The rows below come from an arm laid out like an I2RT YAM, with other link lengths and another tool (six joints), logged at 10 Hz.
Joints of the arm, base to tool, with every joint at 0 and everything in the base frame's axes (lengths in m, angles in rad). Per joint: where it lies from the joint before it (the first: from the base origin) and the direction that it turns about. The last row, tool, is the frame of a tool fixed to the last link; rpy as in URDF.
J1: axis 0 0 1 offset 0.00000 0.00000 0.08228
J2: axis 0 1 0 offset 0.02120 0.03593 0.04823
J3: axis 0 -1 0 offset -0.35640 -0.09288 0.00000
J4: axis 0 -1 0 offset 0.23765 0.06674 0.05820
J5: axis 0 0 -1 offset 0.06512 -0.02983 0.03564
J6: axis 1 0 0 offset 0.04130 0.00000 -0.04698
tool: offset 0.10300 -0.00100 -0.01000 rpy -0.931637 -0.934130 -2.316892
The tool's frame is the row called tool.
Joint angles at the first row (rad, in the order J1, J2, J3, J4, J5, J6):
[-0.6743, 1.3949, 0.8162, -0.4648, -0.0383, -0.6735]
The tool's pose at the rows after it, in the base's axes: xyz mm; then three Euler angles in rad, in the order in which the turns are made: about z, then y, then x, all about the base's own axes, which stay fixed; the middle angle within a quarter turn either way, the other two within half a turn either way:
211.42, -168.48, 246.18, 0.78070, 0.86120, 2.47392
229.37, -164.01, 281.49, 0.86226, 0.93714, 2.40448
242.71, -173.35, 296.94, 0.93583, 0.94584, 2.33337
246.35, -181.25, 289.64, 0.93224, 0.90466, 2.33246
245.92, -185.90, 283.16, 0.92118, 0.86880, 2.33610
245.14, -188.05, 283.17, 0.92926, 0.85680, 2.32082
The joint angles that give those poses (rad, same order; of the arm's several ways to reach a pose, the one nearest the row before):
[-0.6052, 1.2934, 0.8677, -0.5289, -0.0578, -0.6143]
[-0.5671, 1.2759, 0.9653, -0.5621, -0.0769, -0.5644]
[-0.5652, 1.3029, 1.0256, -0.5564, -0.0666, -0.5377]
[-0.5652, 1.3365, 1.0290, -0.5492, -0.0334, -0.5293]
[-0.5651, 1.3552, 1.0260, -0.5499, -0.0044, -0.5262]
[-0.5652, 1.3563, 1.0260, -0.5476, 0.0113, -0.5232]

